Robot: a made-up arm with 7 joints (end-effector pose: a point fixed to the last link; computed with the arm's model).
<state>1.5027 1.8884 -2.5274 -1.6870 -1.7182 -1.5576 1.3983</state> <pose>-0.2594 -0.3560 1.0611 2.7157 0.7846 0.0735</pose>
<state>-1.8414 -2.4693 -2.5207 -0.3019 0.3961 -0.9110 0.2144</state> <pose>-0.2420 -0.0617 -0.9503 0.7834 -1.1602 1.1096</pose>
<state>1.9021 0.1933 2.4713 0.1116 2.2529 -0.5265 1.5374</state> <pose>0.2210 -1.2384 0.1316 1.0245 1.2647 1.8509</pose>
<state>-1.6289 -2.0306 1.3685 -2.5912 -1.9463 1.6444 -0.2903</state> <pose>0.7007 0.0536 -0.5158 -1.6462 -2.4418 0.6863</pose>
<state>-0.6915 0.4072 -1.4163 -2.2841 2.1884 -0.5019 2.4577</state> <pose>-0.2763 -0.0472 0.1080 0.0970 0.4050 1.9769</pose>
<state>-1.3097 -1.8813 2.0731 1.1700 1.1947 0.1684 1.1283</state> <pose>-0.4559 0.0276 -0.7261 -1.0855 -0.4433 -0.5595</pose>
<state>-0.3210 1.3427 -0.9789 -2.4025 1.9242 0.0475 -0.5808</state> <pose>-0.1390 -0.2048 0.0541 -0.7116 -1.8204 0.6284</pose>
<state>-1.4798 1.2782 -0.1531 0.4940 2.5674 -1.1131 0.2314</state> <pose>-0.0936 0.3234 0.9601 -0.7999 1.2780 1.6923</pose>
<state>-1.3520 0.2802 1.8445 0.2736 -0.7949 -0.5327 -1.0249</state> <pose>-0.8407 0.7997 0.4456 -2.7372 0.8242 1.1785</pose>
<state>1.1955 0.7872 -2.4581 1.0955 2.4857 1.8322 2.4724</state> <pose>-0.6642 -0.3882 0.2524 -0.8408 -0.5703 -1.1051</pose>
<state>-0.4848 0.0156 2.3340 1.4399 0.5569 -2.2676 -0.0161</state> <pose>-0.5333 -0.0292 -0.2202 0.5989 -1.4200 1.9550</pose>
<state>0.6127 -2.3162 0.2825 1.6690 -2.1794 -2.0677 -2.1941</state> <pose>0.0002 -0.5528 -0.2191 0.0537 -1.5192 1.0411</pose>
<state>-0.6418 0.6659 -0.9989 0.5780 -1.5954 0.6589 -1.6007</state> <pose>-0.2561 1.0271 0.2496 -1.3820 1.9364 0.1450</pose>
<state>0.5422 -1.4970 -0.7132 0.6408 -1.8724 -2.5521 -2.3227</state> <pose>0.1017 0.0110 -0.1153 -0.5197 0.5225 1.8880</pose>
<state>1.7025 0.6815 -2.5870 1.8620 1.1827 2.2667 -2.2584</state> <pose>0.0522 -0.7337 0.5145 -0.0665 -0.5373 1.2531</pose>
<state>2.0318 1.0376 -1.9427 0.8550 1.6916 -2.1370 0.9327</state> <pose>0.3596 -0.2006 0.7158 0.9796 -1.3230 -1.6168</pose>
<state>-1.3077 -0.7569 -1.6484 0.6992 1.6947 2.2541 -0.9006</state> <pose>-0.2102 0.5260 -0.4249 -1.0319 -1.2556 1.0694</pose>
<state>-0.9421 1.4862 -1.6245 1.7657 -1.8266 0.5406 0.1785</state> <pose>0.2091 0.3777 -0.1256 0.2876 -1.9556 2.2341</pose>
